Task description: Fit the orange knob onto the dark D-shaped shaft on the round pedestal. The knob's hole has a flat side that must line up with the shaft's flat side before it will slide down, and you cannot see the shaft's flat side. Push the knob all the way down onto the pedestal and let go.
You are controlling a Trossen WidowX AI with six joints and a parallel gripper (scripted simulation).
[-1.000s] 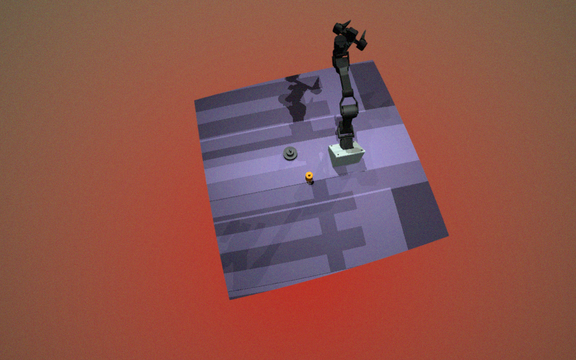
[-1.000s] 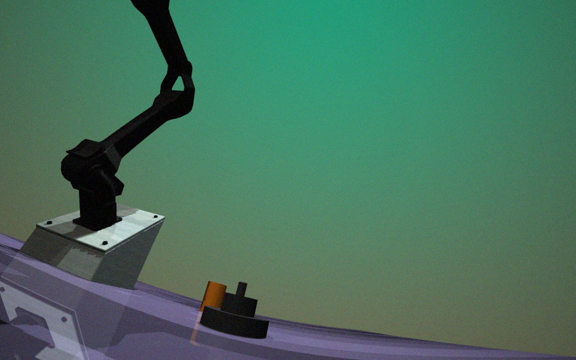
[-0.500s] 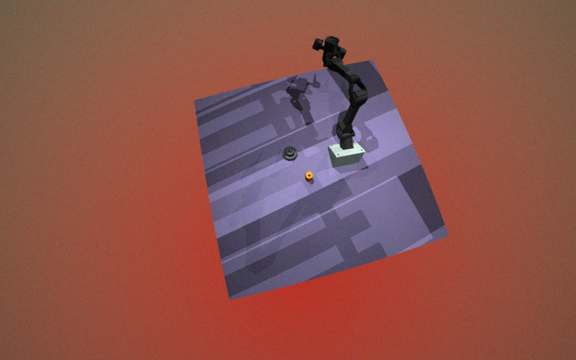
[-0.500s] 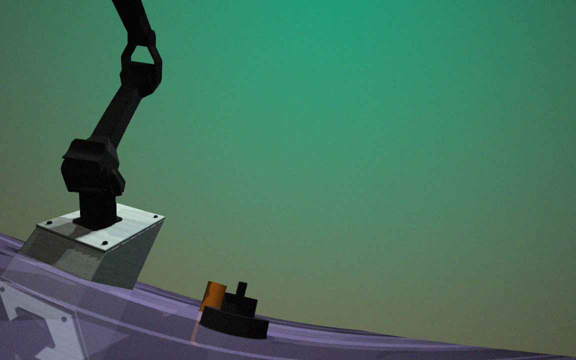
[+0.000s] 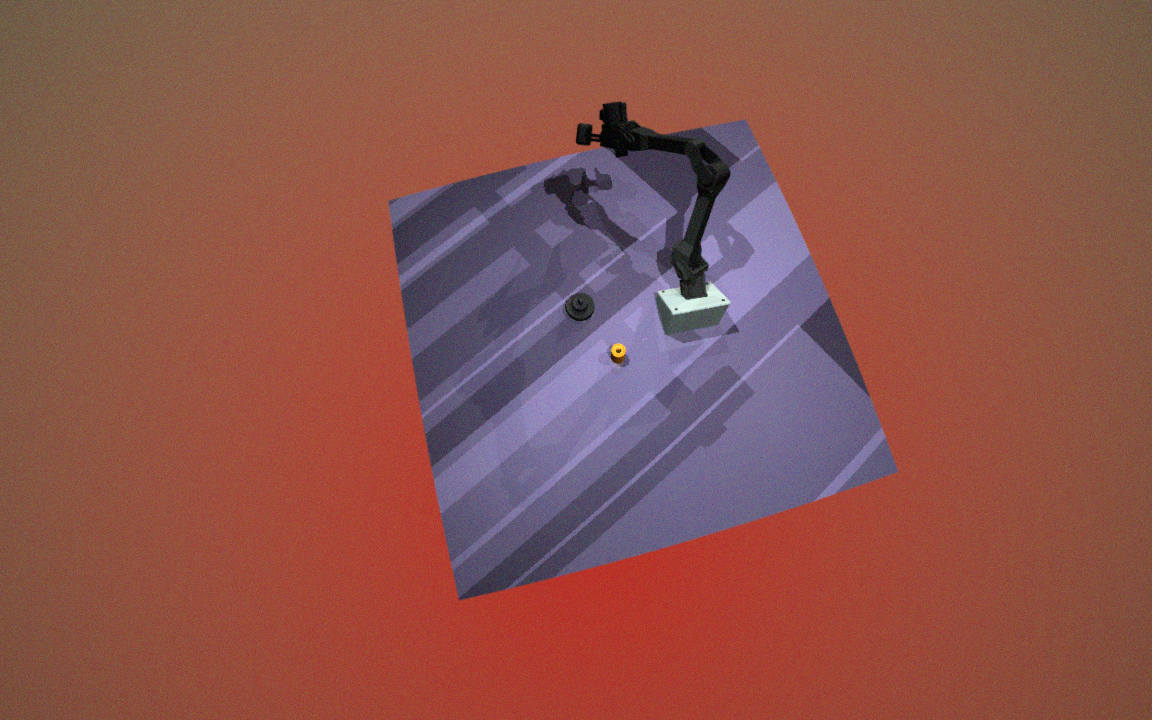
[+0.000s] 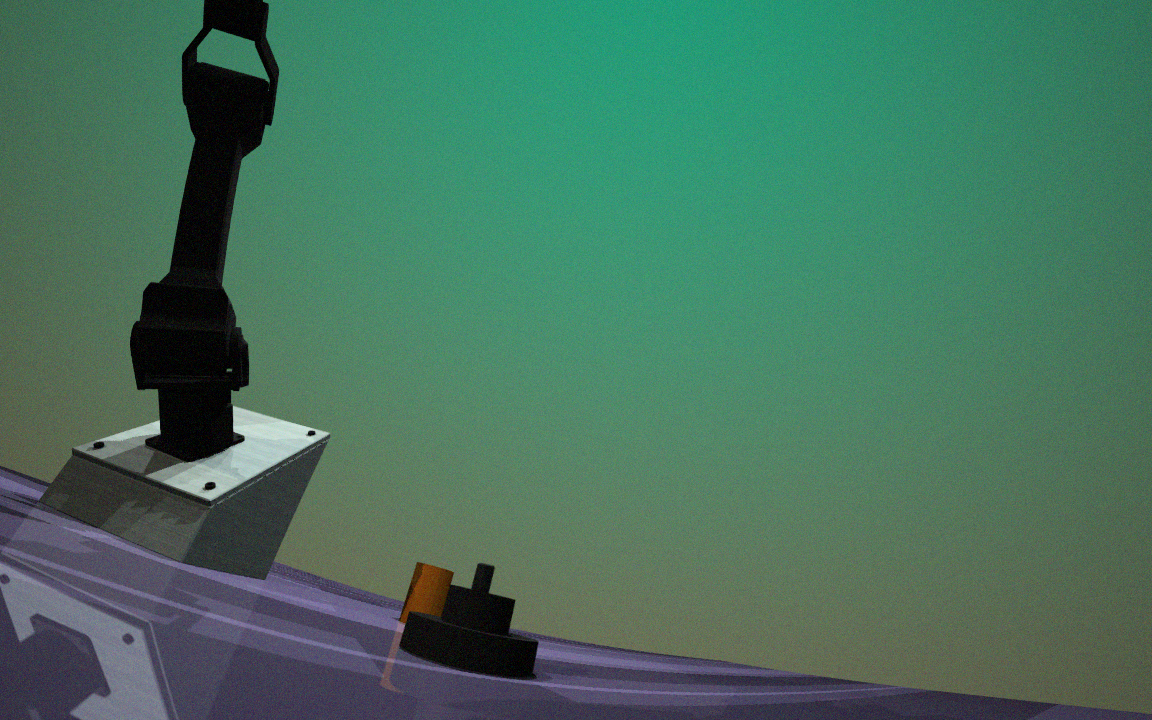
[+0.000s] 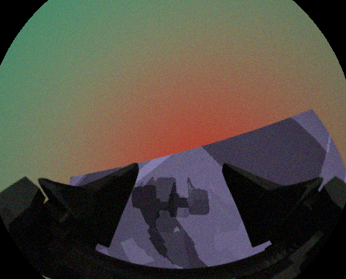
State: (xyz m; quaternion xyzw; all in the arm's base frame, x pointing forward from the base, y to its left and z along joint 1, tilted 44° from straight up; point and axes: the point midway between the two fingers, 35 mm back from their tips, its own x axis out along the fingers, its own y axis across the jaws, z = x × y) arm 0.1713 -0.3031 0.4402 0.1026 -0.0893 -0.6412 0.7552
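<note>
My gripper tip is 60 mm short of the orange knob, 670 mm to the right of it and 140 mm above it. The rest, counted from my gripper tip: dark round pedestal: 140 mm ahead, 500 mm to the left, 140 mm below.
</note>
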